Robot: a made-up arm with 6 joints. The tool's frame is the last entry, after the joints. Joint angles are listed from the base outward. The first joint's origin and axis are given. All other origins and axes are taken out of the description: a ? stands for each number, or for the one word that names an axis. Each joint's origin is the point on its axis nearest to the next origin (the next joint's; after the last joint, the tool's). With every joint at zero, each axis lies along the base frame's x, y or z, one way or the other. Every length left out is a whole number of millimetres.
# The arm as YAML. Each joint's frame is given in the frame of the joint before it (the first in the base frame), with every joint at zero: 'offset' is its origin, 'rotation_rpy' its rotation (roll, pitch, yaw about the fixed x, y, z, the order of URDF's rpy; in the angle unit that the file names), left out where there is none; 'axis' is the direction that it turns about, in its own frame. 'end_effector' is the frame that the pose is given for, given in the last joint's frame.
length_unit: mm
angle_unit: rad
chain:
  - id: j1
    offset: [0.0, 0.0, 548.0]
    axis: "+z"
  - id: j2
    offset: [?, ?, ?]
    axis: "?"
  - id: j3
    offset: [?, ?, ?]
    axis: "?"
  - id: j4
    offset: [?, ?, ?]
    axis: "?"
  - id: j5
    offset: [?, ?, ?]
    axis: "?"
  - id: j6
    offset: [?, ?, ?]
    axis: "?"
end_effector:
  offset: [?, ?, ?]
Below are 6 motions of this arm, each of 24 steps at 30 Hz.
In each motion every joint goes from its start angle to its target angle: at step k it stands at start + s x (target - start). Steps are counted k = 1, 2, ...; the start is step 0. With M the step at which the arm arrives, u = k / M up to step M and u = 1 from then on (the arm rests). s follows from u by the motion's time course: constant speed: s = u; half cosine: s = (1 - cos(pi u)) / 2; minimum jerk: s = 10 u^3 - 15 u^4 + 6 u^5.
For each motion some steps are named. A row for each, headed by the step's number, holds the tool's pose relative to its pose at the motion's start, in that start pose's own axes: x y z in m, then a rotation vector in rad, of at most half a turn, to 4 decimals.
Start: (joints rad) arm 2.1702 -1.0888 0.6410 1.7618 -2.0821 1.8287
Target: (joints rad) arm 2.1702 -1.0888 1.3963 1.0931 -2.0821 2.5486
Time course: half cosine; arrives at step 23
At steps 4, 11, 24:
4: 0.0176 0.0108 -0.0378 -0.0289 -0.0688 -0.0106
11: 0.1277 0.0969 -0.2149 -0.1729 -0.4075 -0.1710
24: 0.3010 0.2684 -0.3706 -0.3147 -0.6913 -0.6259

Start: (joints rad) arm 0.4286 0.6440 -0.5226 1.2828 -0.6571 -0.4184
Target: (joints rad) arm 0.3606 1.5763 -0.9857 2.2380 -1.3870 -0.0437
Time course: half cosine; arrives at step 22
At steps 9, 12, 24:
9: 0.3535 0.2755 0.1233 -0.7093 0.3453 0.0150
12: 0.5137 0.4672 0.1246 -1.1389 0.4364 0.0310
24: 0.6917 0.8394 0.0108 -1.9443 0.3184 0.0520

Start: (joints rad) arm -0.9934 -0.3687 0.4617 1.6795 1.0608 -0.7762
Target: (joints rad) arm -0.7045 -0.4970 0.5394 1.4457 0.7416 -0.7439
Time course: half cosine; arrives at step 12
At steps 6, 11, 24:
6: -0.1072 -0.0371 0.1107 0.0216 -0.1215 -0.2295
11: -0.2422 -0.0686 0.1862 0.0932 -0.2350 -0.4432
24: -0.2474 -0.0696 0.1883 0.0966 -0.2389 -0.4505

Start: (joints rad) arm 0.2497 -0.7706 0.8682 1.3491 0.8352 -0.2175
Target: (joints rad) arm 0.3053 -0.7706 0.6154 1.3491 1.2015 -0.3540
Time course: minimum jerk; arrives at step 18
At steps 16, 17, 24:
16: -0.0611 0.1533 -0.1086 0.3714 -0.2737 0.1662
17: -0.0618 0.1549 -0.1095 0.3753 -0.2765 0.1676
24: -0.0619 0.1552 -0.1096 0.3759 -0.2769 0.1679

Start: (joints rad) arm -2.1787 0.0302 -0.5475 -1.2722 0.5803 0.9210
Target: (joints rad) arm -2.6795 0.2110 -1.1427 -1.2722 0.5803 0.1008
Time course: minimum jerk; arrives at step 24
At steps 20, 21, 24:
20: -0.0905 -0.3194 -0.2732 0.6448 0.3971 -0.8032
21: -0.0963 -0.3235 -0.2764 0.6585 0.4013 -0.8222
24: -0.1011 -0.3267 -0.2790 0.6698 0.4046 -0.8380

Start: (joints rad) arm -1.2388 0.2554 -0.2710 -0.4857 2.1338 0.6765
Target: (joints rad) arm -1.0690 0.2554 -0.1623 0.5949 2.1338 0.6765
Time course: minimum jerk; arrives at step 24
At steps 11, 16, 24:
11: 0.0522 0.1009 0.0289 0.3237 -0.2577 0.2751
16: 0.0903 0.1978 0.0845 0.5965 -0.5049 0.4988
24: 0.1066 0.2522 0.1290 0.7461 -0.6561 0.6203

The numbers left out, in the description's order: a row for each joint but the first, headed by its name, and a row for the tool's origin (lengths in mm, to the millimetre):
j2: xyz 0.0 0.0 0.0, axis +y
j3: xyz 0.0 0.0 1394.0, axis -y
j4: xyz 735.0 0.0 0.0, axis -x
j5: xyz 0.0 -150.0 0.0, axis -y
j6: xyz 0.0 0.0 0.0, axis -x
tool: xyz 0.0 0.0 0.0

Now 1 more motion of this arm.
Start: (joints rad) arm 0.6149 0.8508 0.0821 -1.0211 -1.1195 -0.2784
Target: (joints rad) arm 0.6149 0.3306 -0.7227 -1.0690 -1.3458 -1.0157
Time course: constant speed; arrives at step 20
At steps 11, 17, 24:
11: -0.1177 -0.2268 -0.3682 0.5387 0.1706 -0.1196
17: -0.1608 -0.3902 -0.5682 0.8320 0.2478 -0.2095
24: -0.1761 -0.4811 -0.6662 0.9778 0.2818 -0.2611

